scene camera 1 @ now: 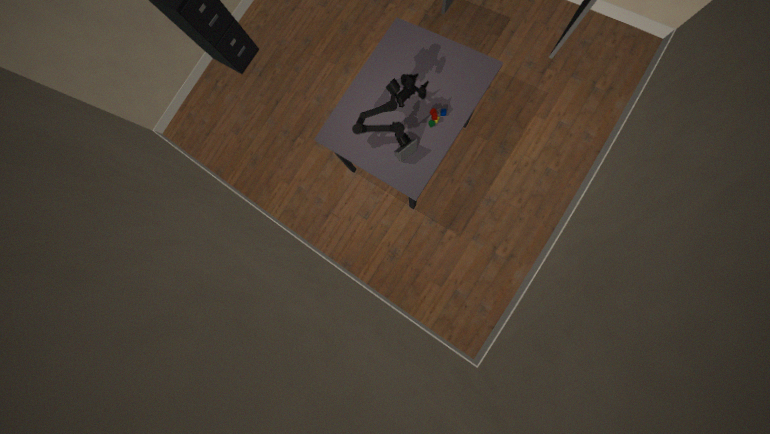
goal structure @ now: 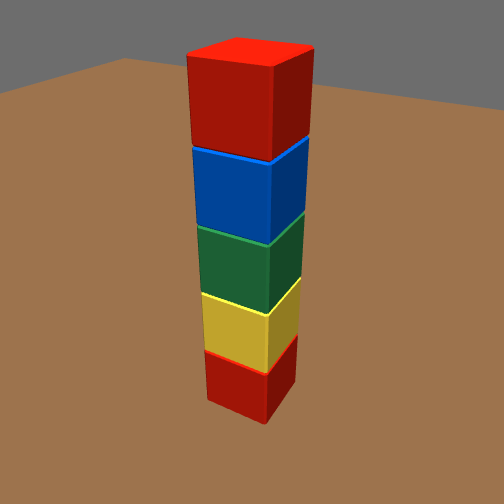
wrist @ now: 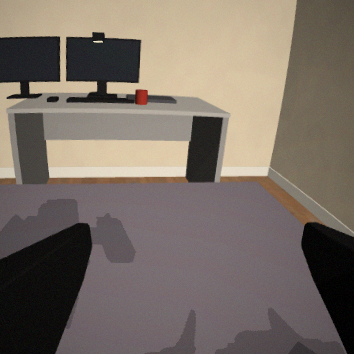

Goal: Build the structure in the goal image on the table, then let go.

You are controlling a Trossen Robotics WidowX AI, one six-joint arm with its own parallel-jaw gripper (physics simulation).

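Frame: origin at the arm's base, x ahead, y left, z up, level; millimetres.
Seen in the pictures: gripper, fingertip midpoint: point(scene camera 1: 423, 77) point(wrist: 197, 235); arm's base, origin of the base link: point(scene camera 1: 405, 144).
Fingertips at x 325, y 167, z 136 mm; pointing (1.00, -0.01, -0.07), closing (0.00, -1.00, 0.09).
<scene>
Offsets run from my fingertips to a thing's top centre. Level surfaces: height alone.
Small coloured blocks lie close together on the grey-purple table @[217 mm down] point(scene camera 1: 366, 64) point(wrist: 200, 280) in the scene view. A red block @[13 mm back, 121 mm right, 184 mm down] point(scene camera 1: 433, 112) is at the upper left of the group, with more red just below it. A blue block @[30 mm ahead, 175 mm right, 184 mm down] point(scene camera 1: 443, 112) is to its right, a green block @[80 mm back, 170 mm right, 184 mm down] point(scene camera 1: 431, 123) is at the lower left, and a bit of a yellow block @[39 mm back, 173 mm right, 184 mm down] point(scene camera 1: 437, 120) shows between them. Stacking is too small to tell. My gripper point(scene camera 1: 422, 79) point(wrist: 197, 235) is open and empty, raised above the table, away from the blocks. No blocks show in the wrist view.
The arm's base point(scene camera 1: 406, 149) stands near the lower right table edge. A desk point(wrist: 120, 125) with monitors and a red mug point(wrist: 141, 97) stands beyond the table in the wrist view. A dark cabinet point(scene camera 1: 226, 45) stands at the upper left of the scene view.
</scene>
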